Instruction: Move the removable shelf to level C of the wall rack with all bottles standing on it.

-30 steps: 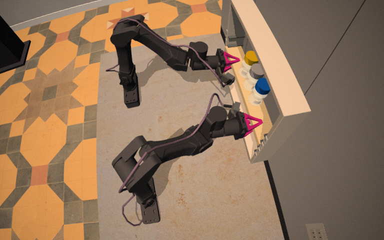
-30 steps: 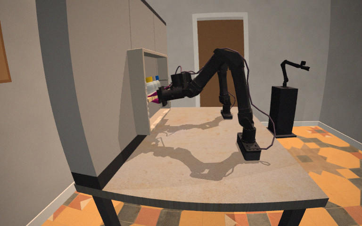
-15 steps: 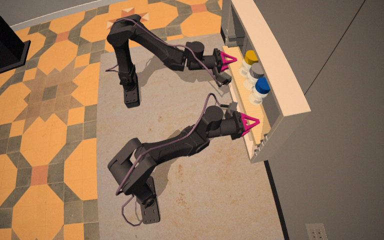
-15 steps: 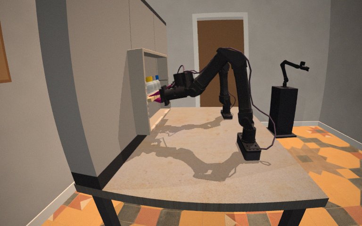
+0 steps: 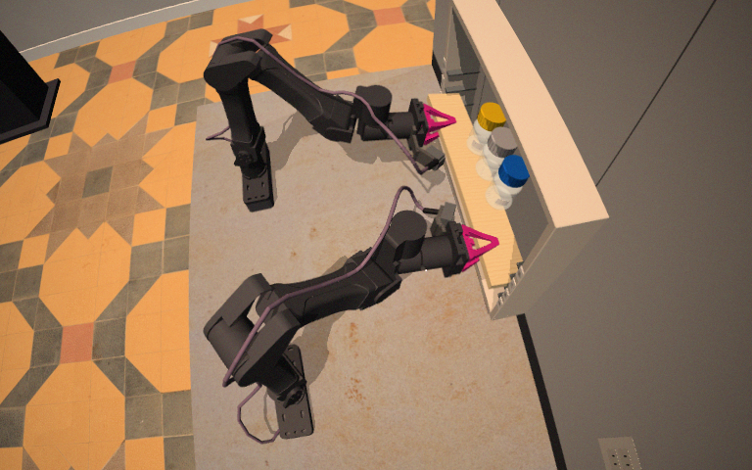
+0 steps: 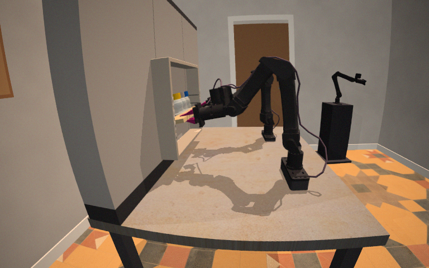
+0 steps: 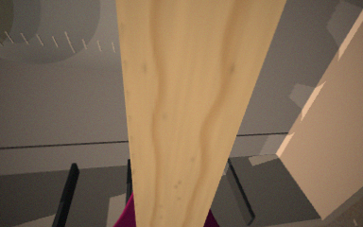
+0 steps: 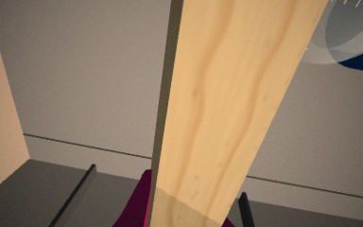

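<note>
Right now the yellow-capped bottle is 8 cm to the right of my left hand, 5 cm above it and 4 cm ahead of it. Round my left hand: grey-capped bottle (14 cm to the right, 5 cm above, 4 cm ahead); wooden shelf (15 cm to the right); wall rack (15 cm to the right, 5 cm above, 3 cm ahead).
The blue-capped bottle lies 50 mm ahead of my right hand, 90 mm to the left of it and 50 mm above it. Round my right hand: grey-capped bottle (50 mm ahead, 150 mm to the left, 50 mm above); then wooden shelf (10 mm ahead, 150 mm to the left); then wall rack (50 mm ahead, 140 mm to the left, 50 mm above).
</note>
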